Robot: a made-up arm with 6 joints. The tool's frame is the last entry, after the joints.
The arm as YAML. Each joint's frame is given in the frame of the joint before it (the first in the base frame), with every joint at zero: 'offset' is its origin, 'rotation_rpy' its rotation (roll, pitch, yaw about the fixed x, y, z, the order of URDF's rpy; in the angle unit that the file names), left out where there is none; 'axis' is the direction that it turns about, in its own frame. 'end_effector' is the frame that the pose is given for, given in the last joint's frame.
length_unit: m
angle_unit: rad
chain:
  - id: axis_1
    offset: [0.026, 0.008, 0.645]
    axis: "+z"
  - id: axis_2
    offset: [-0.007, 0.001, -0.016]
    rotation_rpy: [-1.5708, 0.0, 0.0]
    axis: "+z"
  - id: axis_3
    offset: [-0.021, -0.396, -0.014]
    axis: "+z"
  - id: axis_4
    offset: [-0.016, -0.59, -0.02]
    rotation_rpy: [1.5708, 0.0, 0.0]
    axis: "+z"
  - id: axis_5
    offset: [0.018, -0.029, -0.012]
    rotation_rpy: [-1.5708, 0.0, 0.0]
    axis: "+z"
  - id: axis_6
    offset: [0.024, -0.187, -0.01]
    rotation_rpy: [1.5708, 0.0, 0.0]
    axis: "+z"
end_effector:
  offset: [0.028, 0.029, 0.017]
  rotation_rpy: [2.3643, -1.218, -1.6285]
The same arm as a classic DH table. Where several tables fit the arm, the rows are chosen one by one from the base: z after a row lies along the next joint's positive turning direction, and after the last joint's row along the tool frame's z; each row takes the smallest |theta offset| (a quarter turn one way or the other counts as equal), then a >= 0, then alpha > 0; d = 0 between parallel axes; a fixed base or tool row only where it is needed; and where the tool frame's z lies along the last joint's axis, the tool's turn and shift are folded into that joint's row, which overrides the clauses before.
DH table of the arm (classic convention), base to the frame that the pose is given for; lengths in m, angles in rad. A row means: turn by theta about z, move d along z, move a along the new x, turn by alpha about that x. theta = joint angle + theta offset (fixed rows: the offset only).
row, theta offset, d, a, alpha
base (fixed), 0.2985, 0, 0.0272, 0
axis_1, -0.2985, 0.629, -0.007, -1.5708
axis_2, 1.5178, 0, -0.3966, 0
axis_3, -1.5178, -0.033, -0.016, 1.5708
axis_4, 0, 0.578, 0.018, -1.5708
axis_5, 0, -0.039, 0.024, 1.5708
axis_6, -0.8668, 0.1938, -0.004, 1.8197
tool (fixed), 1.3181, -0.0414, 0, 0

